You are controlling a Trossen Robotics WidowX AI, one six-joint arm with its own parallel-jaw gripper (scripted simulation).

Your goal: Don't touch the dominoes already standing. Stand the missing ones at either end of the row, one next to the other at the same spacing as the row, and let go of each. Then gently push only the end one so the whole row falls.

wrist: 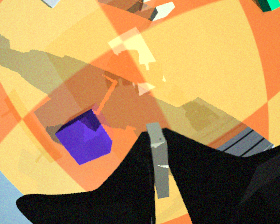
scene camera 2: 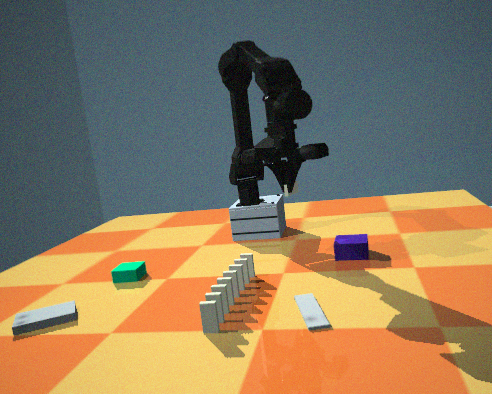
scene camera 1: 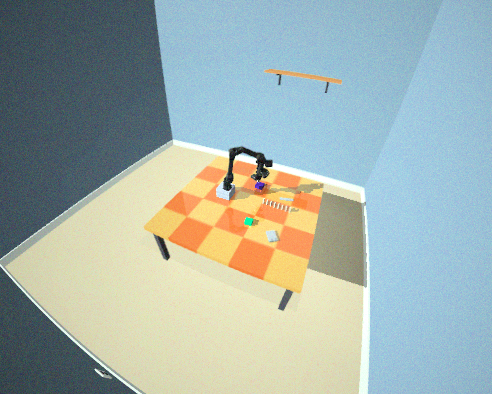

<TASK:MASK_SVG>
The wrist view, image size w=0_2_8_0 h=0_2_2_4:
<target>my gripper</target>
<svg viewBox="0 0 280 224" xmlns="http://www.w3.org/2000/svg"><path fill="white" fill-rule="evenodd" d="M149 133L147 131L140 132L129 153L126 153L119 166L110 174L109 178L105 179L105 182L100 184L100 187L92 189L92 191L77 193L24 194L24 196L16 199L17 209L32 224L156 224L154 161L152 161ZM161 128L162 134L164 134L167 141L167 159L169 159L170 172L174 176L172 178L176 182L176 187L179 188L182 202L185 204L192 224L280 224L280 146L252 154L250 157L237 157L234 154L207 147L204 143L196 142L195 139L171 131L170 128Z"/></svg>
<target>white domino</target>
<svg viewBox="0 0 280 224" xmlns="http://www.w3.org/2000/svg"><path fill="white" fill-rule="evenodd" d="M145 124L145 127L150 136L152 161L154 161L155 167L154 182L157 198L169 197L170 181L169 171L167 171L167 168L169 168L166 148L167 141L164 134L162 134L159 122Z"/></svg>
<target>purple block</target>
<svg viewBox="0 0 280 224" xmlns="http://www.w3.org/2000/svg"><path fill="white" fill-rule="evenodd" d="M92 109L62 124L59 131L55 133L62 146L67 149L71 157L75 158L79 166L82 163L94 161L94 159L111 153L111 138L106 133L104 127L101 126L100 119L97 119Z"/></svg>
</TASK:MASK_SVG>
